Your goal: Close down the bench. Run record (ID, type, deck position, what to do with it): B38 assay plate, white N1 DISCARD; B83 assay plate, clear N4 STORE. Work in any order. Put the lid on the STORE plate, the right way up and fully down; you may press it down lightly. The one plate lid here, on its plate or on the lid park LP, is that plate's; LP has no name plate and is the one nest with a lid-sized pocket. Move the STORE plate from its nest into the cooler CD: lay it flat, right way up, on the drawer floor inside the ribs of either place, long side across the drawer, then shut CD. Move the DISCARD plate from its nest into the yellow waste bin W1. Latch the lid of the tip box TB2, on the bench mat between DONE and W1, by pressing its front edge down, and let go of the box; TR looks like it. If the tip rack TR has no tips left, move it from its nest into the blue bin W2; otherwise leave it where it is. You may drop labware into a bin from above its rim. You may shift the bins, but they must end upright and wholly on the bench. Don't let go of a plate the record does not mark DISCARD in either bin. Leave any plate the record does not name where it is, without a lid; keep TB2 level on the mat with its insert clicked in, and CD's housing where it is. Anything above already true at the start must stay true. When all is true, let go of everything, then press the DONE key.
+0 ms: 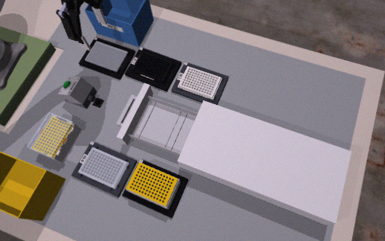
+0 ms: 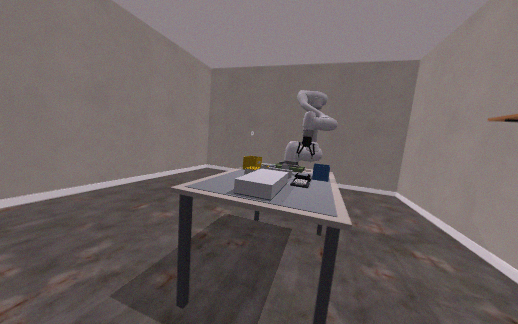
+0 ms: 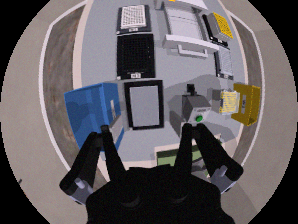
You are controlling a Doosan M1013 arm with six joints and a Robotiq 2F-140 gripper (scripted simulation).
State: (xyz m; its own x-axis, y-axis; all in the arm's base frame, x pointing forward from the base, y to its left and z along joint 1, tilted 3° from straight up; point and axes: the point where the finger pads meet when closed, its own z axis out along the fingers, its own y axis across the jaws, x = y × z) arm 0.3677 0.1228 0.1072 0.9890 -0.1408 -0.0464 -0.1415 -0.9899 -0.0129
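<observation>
Now: the flat grey lid 14 cm below my hand. Round my hand: done key (16 cm to the right, 9 cm below, 6 cm behind); black lid park nest (15 cm below); blue bin W2 (15 cm to the left, 12 cm below, 2 cm ahead).
</observation>
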